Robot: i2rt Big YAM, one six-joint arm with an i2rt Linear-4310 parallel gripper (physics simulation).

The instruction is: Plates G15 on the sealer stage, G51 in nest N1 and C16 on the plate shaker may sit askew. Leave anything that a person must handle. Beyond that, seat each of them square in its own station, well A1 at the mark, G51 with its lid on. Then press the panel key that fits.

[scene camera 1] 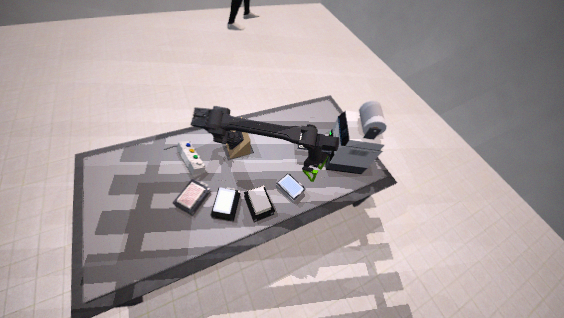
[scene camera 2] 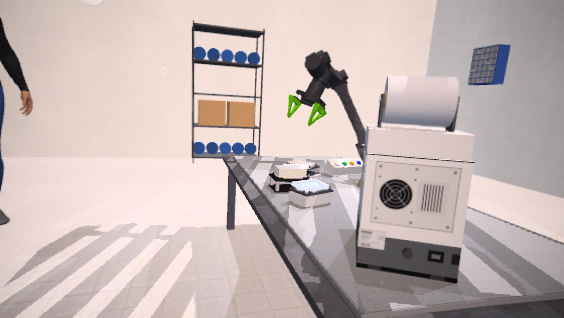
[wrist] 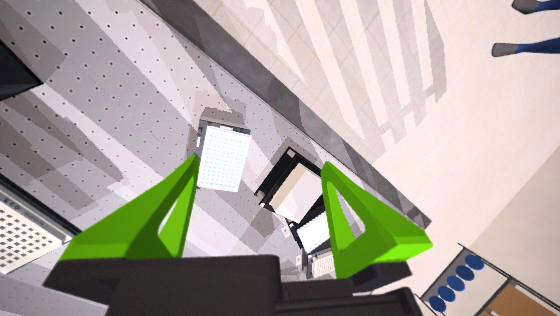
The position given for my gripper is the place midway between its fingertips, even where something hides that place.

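Observation:
My gripper point(scene camera 2: 298, 121), point(wrist: 264, 163) is open and holds nothing. I see a pale blue well plate point(wrist: 224, 153), and what it sits on is a dark station point(wrist: 203, 121). There is a grey plate point(wrist: 301, 189) as well.

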